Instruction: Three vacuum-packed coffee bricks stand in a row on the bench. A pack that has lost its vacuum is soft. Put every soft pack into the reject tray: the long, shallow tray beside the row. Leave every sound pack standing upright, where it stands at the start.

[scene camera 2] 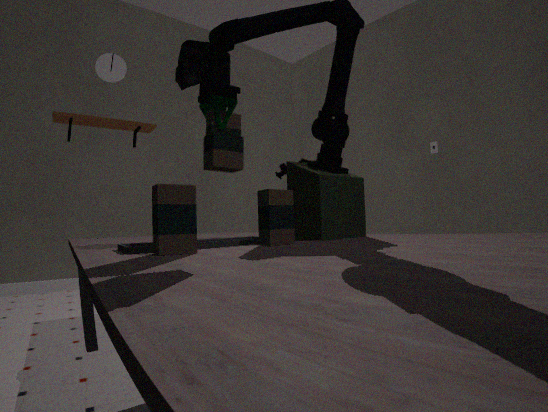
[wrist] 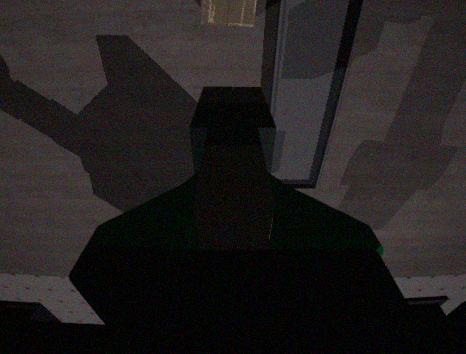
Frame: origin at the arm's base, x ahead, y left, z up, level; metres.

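Seen in the pictures: gripper, fingertip midpoint: [scene camera 2: 218, 131] [wrist: 232, 177]; arm's base, link origin: [scene camera 2: 327, 169].
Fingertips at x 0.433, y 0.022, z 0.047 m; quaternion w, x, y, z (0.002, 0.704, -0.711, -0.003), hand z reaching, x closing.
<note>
Pixels of each thing's middle, then the offset from my fingertips to it. "*": a spot on its surface instead.
- coffee pack, body centre: [wrist: 232, 177] [scene camera 2: 223, 140] dy +0.000, dx -0.015, dz -0.021 m
- left pack, body centre: [scene camera 2: 175, 219] dy +0.013, dx +0.110, dz -0.204 m
- right pack, body centre: [scene camera 2: 279, 217] dy +0.021, dx -0.166, dz -0.204 m
- standing pack, surface spot: [wrist: 228, 12] * dy +0.003, dx +0.079, dz -0.134 m
My gripper [scene camera 2: 220, 122] [wrist: 232, 177] is shut on a coffee pack [scene camera 2: 226, 152] [wrist: 235, 210] and holds it roughly upright, well above the bench. The held pack has brown ends and a dark teal band; its upper part looks narrower than its lower part. A left pack [scene camera 2: 175, 220] and a right pack [scene camera 2: 280, 217] stand upright on the bench. Part of one standing pack [wrist: 228, 12] shows at the top of the wrist view; I cannot tell which. The long, shallow tray [scene camera 2: 135, 248] [wrist: 305, 115] lies behind the row, and right of the held pack in the wrist view.
The green pedestal [scene camera 2: 342, 207] under the arm stands close to the right pack. The bench's dark edge [scene camera 2: 115, 330] runs along the left, with the tiled floor [scene camera 2: 50, 360] below. Large shadows cross the bench. A wall shelf [scene camera 2: 102, 122] hangs at the back left.
</note>
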